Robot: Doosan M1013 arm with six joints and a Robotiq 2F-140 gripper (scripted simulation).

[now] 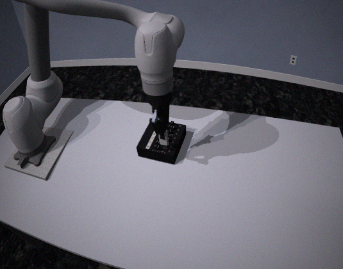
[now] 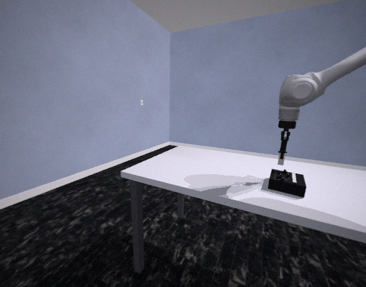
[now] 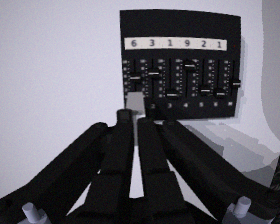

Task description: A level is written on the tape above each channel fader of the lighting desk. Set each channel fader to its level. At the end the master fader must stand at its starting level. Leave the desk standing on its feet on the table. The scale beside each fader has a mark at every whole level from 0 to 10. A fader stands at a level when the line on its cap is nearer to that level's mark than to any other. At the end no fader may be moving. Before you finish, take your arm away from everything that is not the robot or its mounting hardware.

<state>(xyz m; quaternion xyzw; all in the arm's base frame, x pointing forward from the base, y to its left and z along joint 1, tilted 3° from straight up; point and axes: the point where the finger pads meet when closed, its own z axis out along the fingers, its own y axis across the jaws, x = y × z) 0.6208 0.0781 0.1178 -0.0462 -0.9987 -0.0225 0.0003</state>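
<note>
Now: hand 13 cm to the right of the master fader and 6 cm above it.
</note>
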